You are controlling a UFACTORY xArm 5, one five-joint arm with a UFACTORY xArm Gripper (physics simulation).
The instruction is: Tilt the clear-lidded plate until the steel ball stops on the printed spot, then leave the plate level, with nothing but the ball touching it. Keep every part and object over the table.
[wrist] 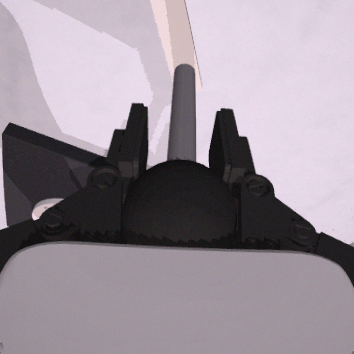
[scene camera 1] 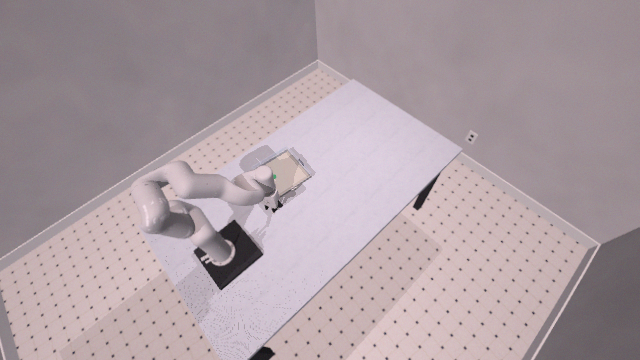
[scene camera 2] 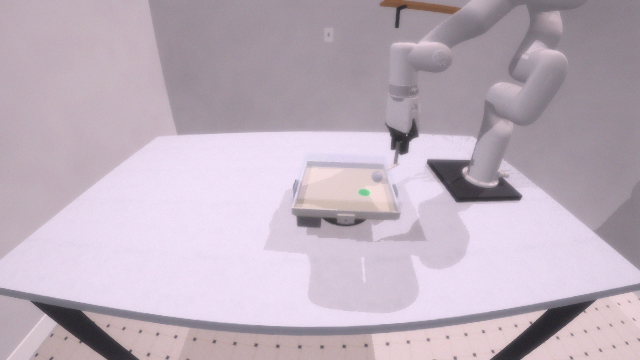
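The clear-lidded plate (scene camera 1: 292, 172) (scene camera 2: 325, 213) stands raised over the table; I cannot tell its exact tilt. The steel ball (scene camera 2: 377, 176) is inside, near the back right corner in scene camera 2, behind and right of the green printed spot (scene camera 1: 274, 176) (scene camera 2: 364, 192), apart from it. The ball cannot be made out in scene camera 1. My gripper (scene camera 1: 273, 206) (scene camera 2: 400, 146) (wrist: 179, 129) is beside the plate, shut on a black ball knob (wrist: 179, 205). A grey rod (scene camera 2: 396, 155) (wrist: 183, 115) runs from the knob down to a cream bar (scene camera 2: 393, 166) (wrist: 180, 35).
A black round foot (scene camera 2: 345, 222) and a dark block (scene camera 2: 309, 221) show under the plate's front. The arm's black base plate (scene camera 1: 245, 250) (scene camera 2: 450, 187) (wrist: 40, 160) lies on the white table (scene camera 1: 350, 150) (scene camera 2: 200, 260). A wooden shelf (scene camera 2: 425, 7) is on the wall behind.
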